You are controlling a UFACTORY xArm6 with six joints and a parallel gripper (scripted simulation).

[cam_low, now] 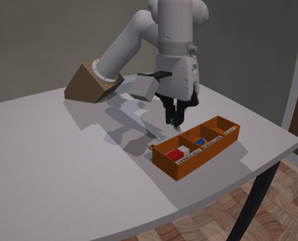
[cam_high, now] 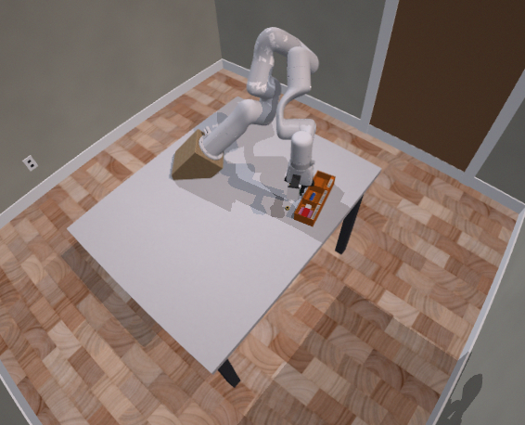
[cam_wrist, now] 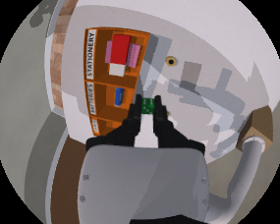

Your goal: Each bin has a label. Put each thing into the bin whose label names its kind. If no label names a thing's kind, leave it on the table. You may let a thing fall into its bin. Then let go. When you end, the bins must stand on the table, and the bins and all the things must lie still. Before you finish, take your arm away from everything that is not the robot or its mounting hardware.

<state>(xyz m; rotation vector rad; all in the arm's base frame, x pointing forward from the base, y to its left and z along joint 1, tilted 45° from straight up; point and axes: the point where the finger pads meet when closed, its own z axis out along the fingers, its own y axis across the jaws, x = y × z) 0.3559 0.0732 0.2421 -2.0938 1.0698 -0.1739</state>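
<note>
Now: the orange three-part bin 30 mm ahead of my hand, 70 mm to the left of it and 70 mm below it. The rest, counted from my hand: red-and-white eraser: 70 mm ahead, 70 mm below; green die: 10 mm below; blue battery: 20 mm ahead, 60 mm to the left, 70 mm below.
</note>
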